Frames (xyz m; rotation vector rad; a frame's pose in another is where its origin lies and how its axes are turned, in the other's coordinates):
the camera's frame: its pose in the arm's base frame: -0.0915 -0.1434 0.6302 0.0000 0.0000 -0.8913
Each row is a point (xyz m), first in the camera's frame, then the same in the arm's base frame.
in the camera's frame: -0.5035 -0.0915 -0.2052
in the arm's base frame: -0.4791 0.1908 0.4250
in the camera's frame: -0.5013 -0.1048 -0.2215
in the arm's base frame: -0.4880 0.1807 0.4087
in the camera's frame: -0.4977 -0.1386 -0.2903
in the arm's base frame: -0.5121 0.1567 0.3399
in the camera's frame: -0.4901 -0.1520 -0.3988
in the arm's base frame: -0.5177 0.1423 0.2314
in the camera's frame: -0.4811 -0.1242 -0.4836
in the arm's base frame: -0.4904 0.1528 0.1466
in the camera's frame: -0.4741 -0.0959 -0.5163
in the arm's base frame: -0.4640 0.1651 0.1139
